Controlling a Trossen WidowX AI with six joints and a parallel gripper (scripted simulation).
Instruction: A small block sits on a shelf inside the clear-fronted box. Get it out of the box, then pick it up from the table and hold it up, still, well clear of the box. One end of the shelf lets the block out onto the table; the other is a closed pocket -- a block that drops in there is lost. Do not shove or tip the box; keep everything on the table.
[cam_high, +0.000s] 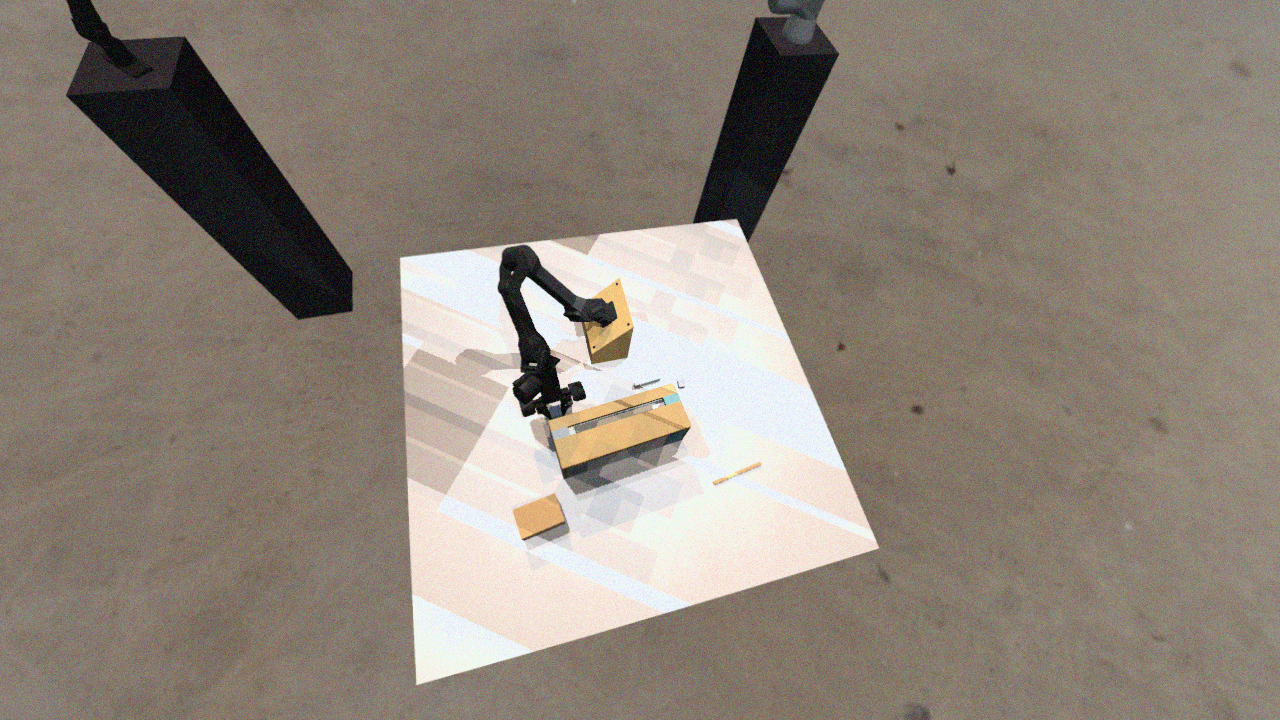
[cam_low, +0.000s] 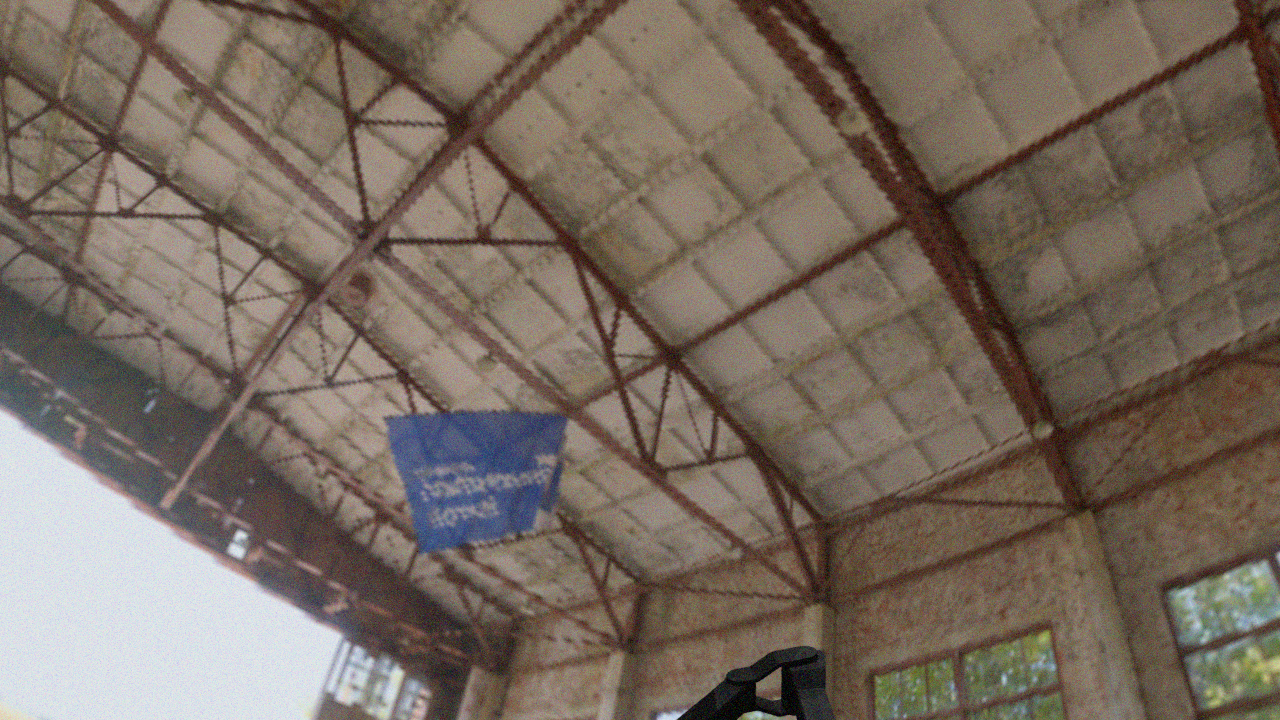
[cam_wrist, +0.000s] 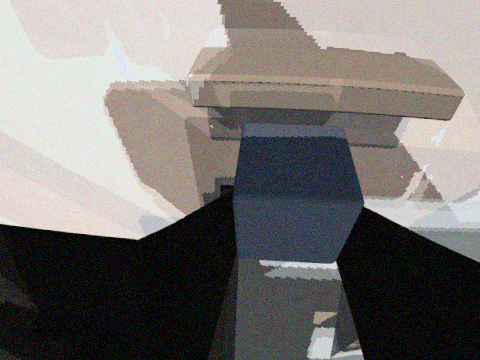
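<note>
Now: the wooden box 50 mm ahead of my gripper tip, 170 mm to the left of it and 30 mm above it. From my gripper tip the other things lie so: blue block 10 mm behind, 10 mm above; then flat tan tile 270 mm ahead, 100 mm to the right, 10 mm below; then thin stick 290 mm ahead, 500 mm to the left, 30 mm below.
</note>
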